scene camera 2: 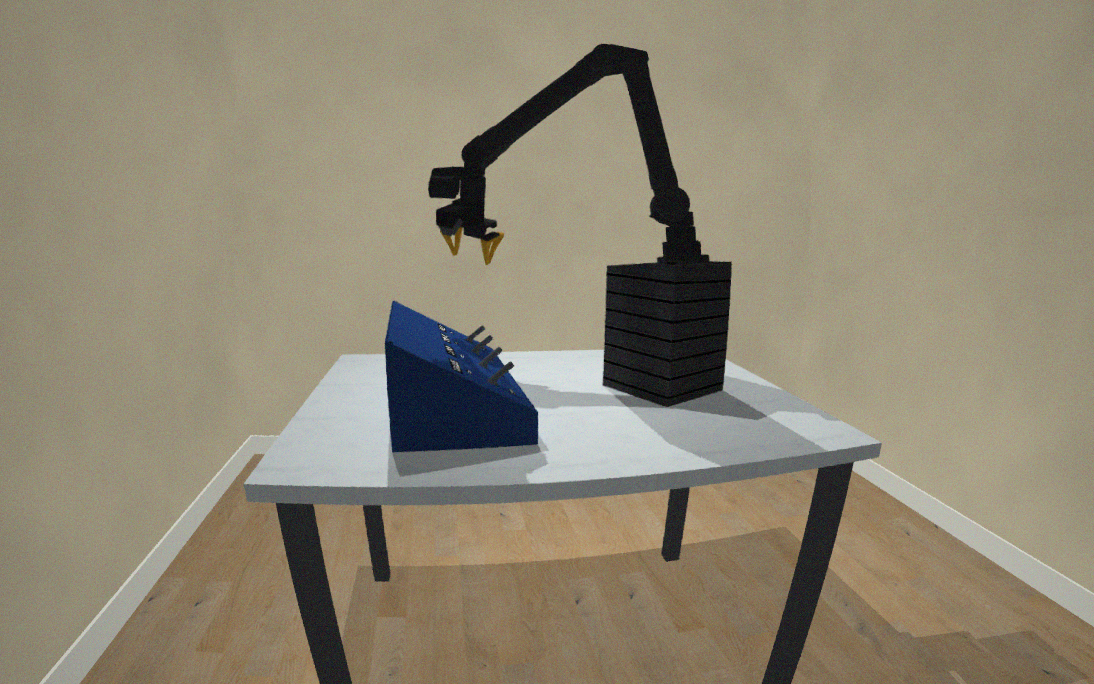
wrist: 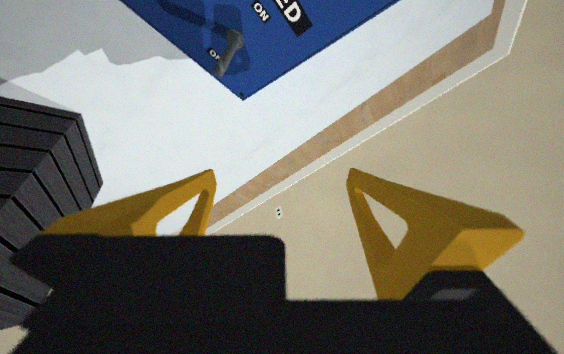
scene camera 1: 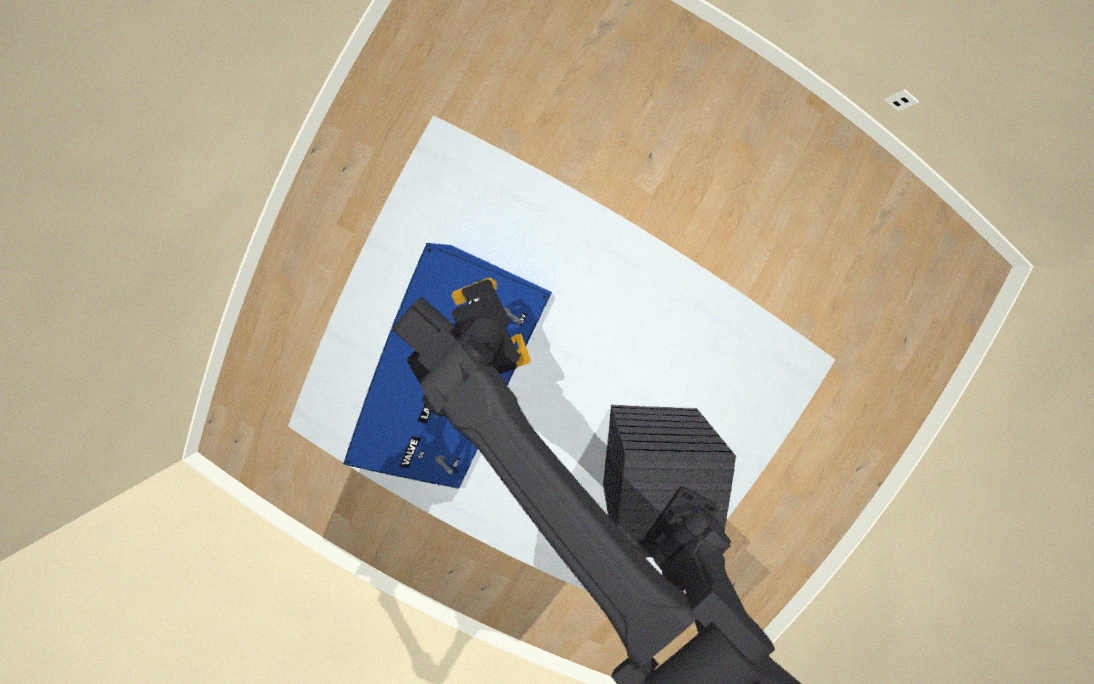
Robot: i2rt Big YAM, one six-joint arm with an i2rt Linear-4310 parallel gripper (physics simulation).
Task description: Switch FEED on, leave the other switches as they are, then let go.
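Places are measured from the arm's base along level axes (x up, y right, z ahead), in centimetres.
Pixels of known places: gripper, fingertip midpoint: (scene camera 2: pixel 471 259) (wrist: pixel 281 176) (scene camera 1: pixel 504 309); arm's base at its link origin: (scene camera 2: pixel 682 262) (scene camera 1: pixel 681 521).
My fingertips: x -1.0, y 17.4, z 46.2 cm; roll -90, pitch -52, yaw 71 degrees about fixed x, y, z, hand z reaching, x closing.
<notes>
For each thing: its top centre in the pictures, then the offset to it from my fingertips. "pt": a spot on its surface instead. Level surfaces: height alone.
- FEED lever at its top centre: (wrist: pixel 226 63) (scene camera 1: pixel 511 318) (scene camera 2: pixel 476 325) dx -15.3, dy -3.5, dz -1.2 cm
- FEED label at a spot on its surface: (wrist: pixel 295 17) pt dx -15.6, dy -1.7, dz +7.1 cm
- VALVE lever at its top centre: (scene camera 2: pixel 502 361) (scene camera 1: pixel 443 469) dx -15.3, dy -39.4, dz -4.1 cm
- white table at its surface level: dx -28.4 cm
The blue switch box (scene camera 1: pixel 387 387) (scene camera 2: pixel 451 411) (wrist: pixel 320 22) has a sloping panel with several grey levers. The FEED lever (scene camera 2: pixel 477 331) (wrist: pixel 229 55) is the one at the far end in scene camera 2; in the wrist view it leans toward its OFF label, near the box corner. The FEED label (wrist: pixel 295 17) is partly cut off there. The VALVE lever (scene camera 1: pixel 445 464) (scene camera 2: pixel 501 371) leans the same way. In scene camera 1 the arm hides the middle levers. My gripper (scene camera 1: pixel 496 321) (scene camera 2: pixel 471 258) (wrist: pixel 281 176) is open and empty, well above the FEED end of the box, touching nothing.
The white table (scene camera 1: pixel 645 298) (scene camera 2: pixel 322 451) (wrist: pixel 150 110) carries the box. The dark ribbed pedestal (scene camera 1: pixel 677 459) (scene camera 2: pixel 665 338) (wrist: pixel 45 145) under the arm's base stands at the right in scene camera 2. Walls surround the wooden floor (scene camera 1: pixel 726 161) (scene camera 2: pixel 524 629).
</notes>
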